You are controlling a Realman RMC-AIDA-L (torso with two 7-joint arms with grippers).
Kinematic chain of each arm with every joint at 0, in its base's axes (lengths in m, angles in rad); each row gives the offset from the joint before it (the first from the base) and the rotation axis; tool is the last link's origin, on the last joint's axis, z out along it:
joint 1: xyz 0 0 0.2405 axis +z
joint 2: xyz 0 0 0 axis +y
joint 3: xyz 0 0 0.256 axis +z
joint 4: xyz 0 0 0 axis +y
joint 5: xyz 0 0 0.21 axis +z
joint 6: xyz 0 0 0 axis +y
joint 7: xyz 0 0 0.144 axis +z
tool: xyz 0 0 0
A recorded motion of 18 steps. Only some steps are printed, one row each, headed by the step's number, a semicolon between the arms.
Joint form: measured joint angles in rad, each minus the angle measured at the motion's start. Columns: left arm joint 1, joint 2, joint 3, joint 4, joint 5, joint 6, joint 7; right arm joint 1, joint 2, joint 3, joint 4, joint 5, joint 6, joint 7.
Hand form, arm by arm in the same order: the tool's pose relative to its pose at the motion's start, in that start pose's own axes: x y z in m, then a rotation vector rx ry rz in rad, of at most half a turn. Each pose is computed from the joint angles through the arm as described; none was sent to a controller.
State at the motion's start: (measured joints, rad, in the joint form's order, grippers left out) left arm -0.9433 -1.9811 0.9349 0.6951 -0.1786 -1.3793 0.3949; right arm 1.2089 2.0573 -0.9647 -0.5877 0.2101 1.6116 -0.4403
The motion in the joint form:
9: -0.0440 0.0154 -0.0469 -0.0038 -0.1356 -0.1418 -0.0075; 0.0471 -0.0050 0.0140 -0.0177 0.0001 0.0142 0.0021
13: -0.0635 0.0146 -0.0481 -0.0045 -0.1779 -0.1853 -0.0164; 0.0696 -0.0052 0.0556 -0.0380 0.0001 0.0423 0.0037
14: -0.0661 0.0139 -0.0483 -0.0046 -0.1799 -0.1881 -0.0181; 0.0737 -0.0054 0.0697 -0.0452 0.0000 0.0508 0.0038
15: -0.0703 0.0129 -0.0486 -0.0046 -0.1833 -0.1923 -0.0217; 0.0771 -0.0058 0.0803 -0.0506 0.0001 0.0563 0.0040
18: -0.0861 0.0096 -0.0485 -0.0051 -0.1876 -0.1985 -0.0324; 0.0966 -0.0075 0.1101 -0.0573 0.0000 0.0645 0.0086
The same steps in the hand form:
9: 0.0059 0.0275 -0.0170 -0.1920 -0.0319 -0.0273; -0.0141 0.0087 -0.0173 0.0120 -0.0330 -0.0299
13: 0.0089 0.0404 -0.0229 -0.2479 -0.0467 -0.0201; -0.0196 0.0150 -0.0282 -0.0136 -0.0546 -0.0305
14: 0.0094 0.0417 -0.0234 -0.2513 -0.0477 -0.0193; -0.0206 0.0162 -0.0312 -0.0229 -0.0616 -0.0283
15: 0.0103 0.0438 -0.0242 -0.2566 -0.0489 -0.0189; -0.0215 0.0170 -0.0335 -0.0294 -0.0679 -0.0267
18: 0.0143 0.0499 -0.0271 -0.2642 -0.0483 -0.0145; -0.0265 0.0212 -0.0412 -0.0444 -0.0891 -0.0245

